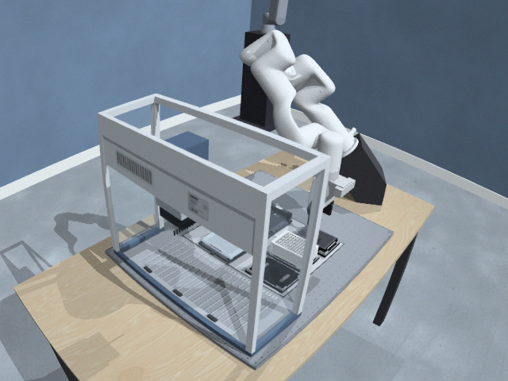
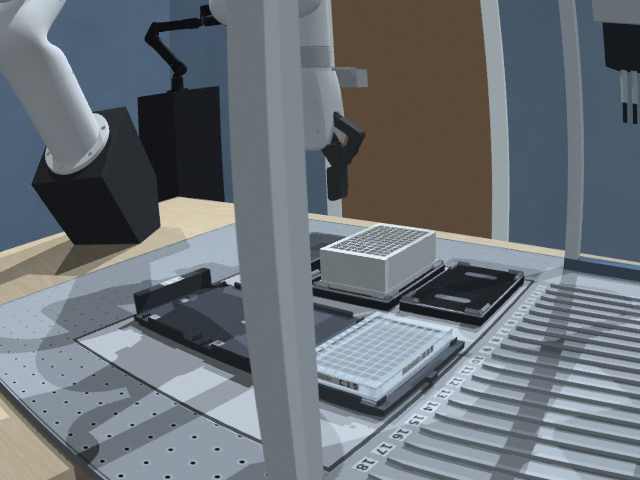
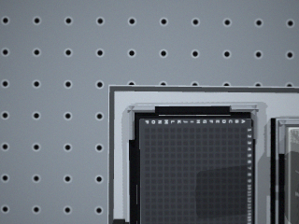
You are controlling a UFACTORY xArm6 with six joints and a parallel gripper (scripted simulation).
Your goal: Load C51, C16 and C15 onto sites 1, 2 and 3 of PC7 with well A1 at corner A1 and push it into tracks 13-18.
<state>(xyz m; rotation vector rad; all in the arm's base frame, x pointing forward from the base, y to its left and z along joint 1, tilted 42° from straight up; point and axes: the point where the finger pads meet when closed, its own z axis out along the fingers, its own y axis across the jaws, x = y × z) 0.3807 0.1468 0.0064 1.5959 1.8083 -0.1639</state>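
Now: hand 80 mm above the black 384-well plate C16. The rest, counted from my hand: black carrier PC7: 110 mm ahead, 200 mm to the right, 90 mm below; white frame post: 310 mm ahead, 420 mm to the right, 150 mm above.
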